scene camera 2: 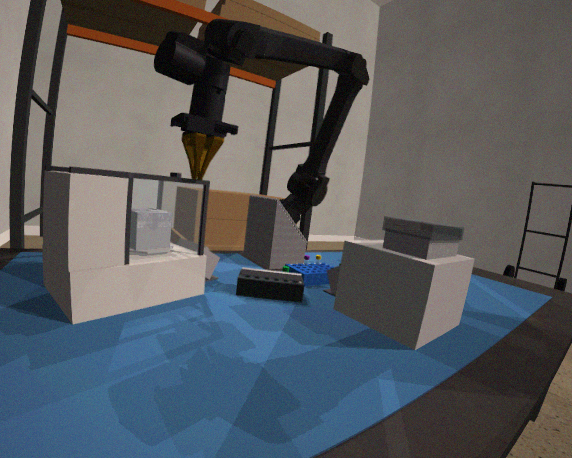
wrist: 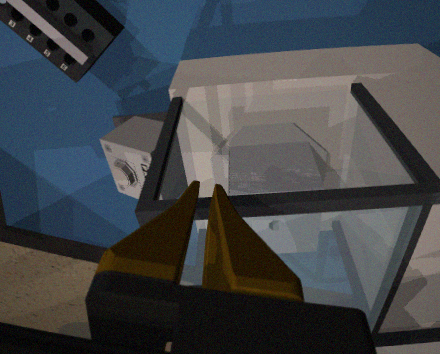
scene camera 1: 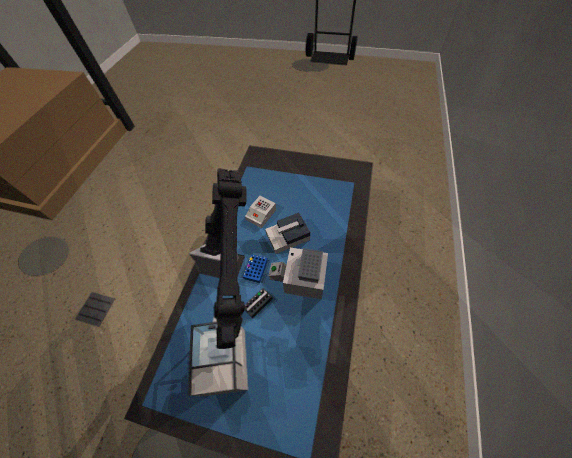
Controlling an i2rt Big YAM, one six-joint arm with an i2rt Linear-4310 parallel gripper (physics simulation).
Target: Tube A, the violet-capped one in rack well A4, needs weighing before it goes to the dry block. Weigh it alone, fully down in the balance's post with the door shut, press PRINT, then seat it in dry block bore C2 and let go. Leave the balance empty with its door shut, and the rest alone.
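Places are measured from the arm's base along level axes (x left, y back, z up), in millimetres.
Pixels of known places: gripper, fingertip midpoint: (scene camera 2: pixel 196 180) (wrist: pixel 205 192) (scene camera 1: pixel 236 328); arm's base at its link origin: (scene camera 2: pixel 279 219) (scene camera 1: pixel 214 250).
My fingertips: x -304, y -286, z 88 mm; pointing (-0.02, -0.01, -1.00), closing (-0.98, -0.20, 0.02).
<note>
Ahead of a thing's pixels: the offset from my fingertips to its top centre. "spot": to the spot under its first point.
The violet-capped tube @[dy +119, dx +313, dz -157 mm] (scene camera 1: pixel 249 266) (scene camera 2: pixel 306 257) stands in the blue rack @[dy +92, dx +325, dz -182 mm] (scene camera 1: pixel 255 276) (scene camera 2: pixel 312 275). My gripper (scene camera 2: pixel 198 179) (wrist: pixel 205 192) is shut and empty, pointing down at the top frame of the balance @[dy +63, dx -76, dz +11 mm] (scene camera 1: pixel 212 382) (scene camera 2: pixel 135 285) (wrist: pixel 300 57). I cannot tell if its tips touch the frame. A pale block (scene camera 2: pixel 151 232) (wrist: pixel 275 167) shows inside the glass chamber, and a small round hole shows below it in the wrist view. Whether the glass door is fully shut is unclear. The white box with a grey bored block @[dy -119, dx +355, dz -22 mm] (scene camera 1: pixel 311 265) (scene camera 2: pixel 422 240) looks like the dry block.
A black tube holder @[dy +10, dx +166, dz -164 mm] (scene camera 1: pixel 258 303) (scene camera 2: pixel 270 286) (wrist: pixel 75 47) with a green cap lies between rack and balance. A small box with a round knob @[spot: dy +116, dx +48, dz -144 mm] (wrist: pixel 127 165) sits beside the balance. A green-button box @[spot: dy -14, dx +330, dz -141 mm] (scene camera 1: pixel 275 270), a white keypad device @[dy +202, dx +650, dz -142 mm] (scene camera 1: pixel 260 210) and a dark-lidded device @[dy +6, dx +561, dz -110 mm] (scene camera 1: pixel 295 229) stand farther off.
</note>
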